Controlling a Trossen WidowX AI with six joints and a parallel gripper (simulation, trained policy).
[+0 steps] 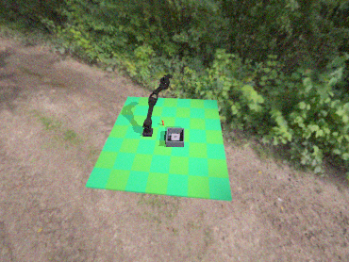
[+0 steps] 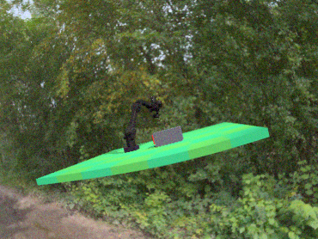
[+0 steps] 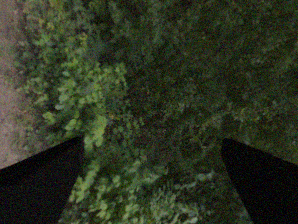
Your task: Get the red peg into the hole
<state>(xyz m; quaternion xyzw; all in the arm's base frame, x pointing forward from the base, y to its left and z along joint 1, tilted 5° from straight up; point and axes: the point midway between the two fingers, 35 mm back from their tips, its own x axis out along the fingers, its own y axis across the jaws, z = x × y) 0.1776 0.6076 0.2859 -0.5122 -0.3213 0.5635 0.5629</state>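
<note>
Now: the red peg 52 cm to the right of my gripper tip, 26 cm below it and 4 cm behind it. Also, from my gripper tip: box 72 cm to the right, 27 cm below, 12 cm ahead; grey plate 72 cm to the right, 26 cm below, 12 cm ahead.
</note>
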